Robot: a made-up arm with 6 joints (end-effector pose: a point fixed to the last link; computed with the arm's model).
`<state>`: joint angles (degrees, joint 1 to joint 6).
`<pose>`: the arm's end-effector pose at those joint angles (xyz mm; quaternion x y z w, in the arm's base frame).
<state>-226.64 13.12 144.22 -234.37 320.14 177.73</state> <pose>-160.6 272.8 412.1 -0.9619 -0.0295 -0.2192 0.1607</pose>
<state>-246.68 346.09 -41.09 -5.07 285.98 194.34</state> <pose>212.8 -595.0 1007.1 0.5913 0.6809 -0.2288 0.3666</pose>
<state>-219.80 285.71 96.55 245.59 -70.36 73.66</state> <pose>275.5 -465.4 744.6 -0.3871 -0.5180 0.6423 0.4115</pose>
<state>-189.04 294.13 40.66 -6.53 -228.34 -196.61</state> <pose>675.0 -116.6 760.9 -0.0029 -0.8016 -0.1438 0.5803</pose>
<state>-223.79 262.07 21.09 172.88 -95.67 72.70</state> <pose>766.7 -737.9 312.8 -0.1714 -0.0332 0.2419 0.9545</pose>
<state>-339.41 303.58 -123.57 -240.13 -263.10 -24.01</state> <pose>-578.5 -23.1 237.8 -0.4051 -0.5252 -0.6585 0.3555</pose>
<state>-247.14 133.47 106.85 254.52 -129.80 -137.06</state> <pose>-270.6 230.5 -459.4 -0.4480 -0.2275 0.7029 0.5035</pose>
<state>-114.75 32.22 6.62 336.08 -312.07 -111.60</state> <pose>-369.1 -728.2 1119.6 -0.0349 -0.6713 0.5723 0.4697</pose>
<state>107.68 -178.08 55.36 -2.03 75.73 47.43</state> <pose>125.9 -455.2 -681.4 0.2152 -0.3360 0.8960 0.1948</pose>
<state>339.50 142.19 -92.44 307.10 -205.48 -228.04</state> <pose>604.3 -266.6 -346.6 0.9341 -0.1343 -0.3086 0.1187</pose>
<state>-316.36 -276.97 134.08 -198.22 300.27 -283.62</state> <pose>279.9 232.7 -23.5 0.6725 -0.0357 -0.3423 0.6552</pose>
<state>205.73 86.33 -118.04 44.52 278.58 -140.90</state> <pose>-447.2 -102.3 483.6 -0.0682 0.7856 0.5635 0.2462</pose>
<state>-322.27 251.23 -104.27 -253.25 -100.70 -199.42</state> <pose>-373.7 -475.3 -395.8 0.5247 -0.4734 0.6127 0.3538</pose>
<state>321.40 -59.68 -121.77 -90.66 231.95 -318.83</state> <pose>-409.3 542.2 291.3 -0.0529 0.4350 0.6494 0.6214</pose>
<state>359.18 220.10 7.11 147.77 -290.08 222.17</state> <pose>-713.2 126.3 -826.4 0.2104 0.9294 0.2884 0.0934</pose>
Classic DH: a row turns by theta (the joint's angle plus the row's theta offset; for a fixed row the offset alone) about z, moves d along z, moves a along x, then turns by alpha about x. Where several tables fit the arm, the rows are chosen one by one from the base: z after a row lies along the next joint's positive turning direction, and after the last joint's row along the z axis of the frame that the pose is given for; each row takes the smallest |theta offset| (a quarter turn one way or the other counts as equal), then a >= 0, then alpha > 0; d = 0 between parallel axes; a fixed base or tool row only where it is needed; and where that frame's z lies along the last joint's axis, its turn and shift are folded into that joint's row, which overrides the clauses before.
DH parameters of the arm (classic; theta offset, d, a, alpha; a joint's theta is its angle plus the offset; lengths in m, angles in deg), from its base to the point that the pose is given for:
joint 1: 0 0.1627 0 -90
joint 2: -90 0 0.7681 0
joint 3: 90 0.0246 0 90
joint 4: 0 0.3717 0 -90
joint 5: 0 0 0 90
joint 6: 0 0.1826 0 0

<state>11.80 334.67 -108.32 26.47 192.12 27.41</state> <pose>-436.8 -83.6 698.8 -0.0022 0.4802 0.0789 0.8736</pose>
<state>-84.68 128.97 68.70 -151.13 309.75 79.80</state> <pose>122.7 -321.8 -748.5 0.1286 0.8282 0.5375 0.0929</pose>
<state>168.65 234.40 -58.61 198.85 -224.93 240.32</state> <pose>478.9 -78.7 -517.2 0.2384 -0.2561 -0.9034 0.2478</pose>
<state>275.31 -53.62 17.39 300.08 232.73 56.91</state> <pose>72.7 841.8 785.9 -0.9269 0.0545 -0.3695 0.0367</pose>
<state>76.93 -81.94 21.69 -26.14 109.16 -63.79</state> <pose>-165.8 -941.3 559.5 -0.3041 0.3476 0.0807 0.8833</pose>
